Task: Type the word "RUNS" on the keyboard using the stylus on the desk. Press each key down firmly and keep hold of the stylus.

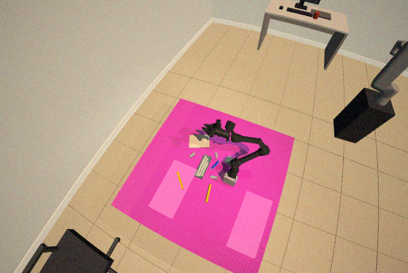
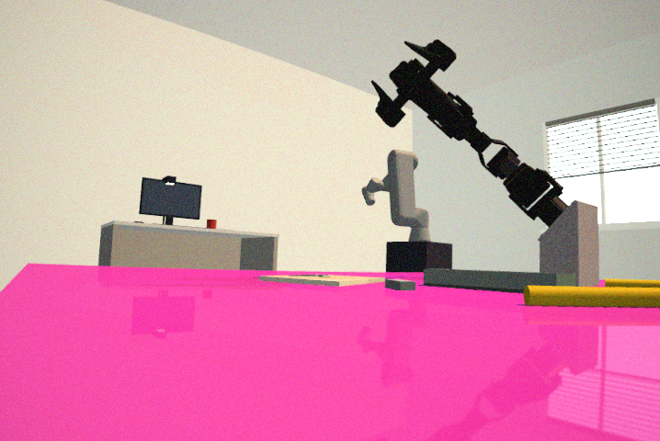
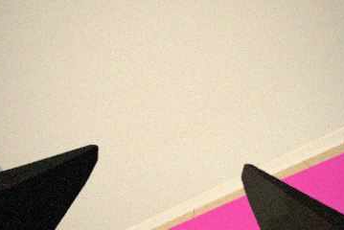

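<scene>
My gripper tip is now 390 mm above the stylus tip, 180 mm to the right of it and 120 mm past it. Also, from my gripper tip: blue stylus: 390 mm below, 150 mm to the left, 130 mm behind; then grey block: 390 mm below, 130 mm behind, 30 mm to the left; then beige pad: 400 mm below, 80 mm ahead, 60 mm to the right.
</scene>
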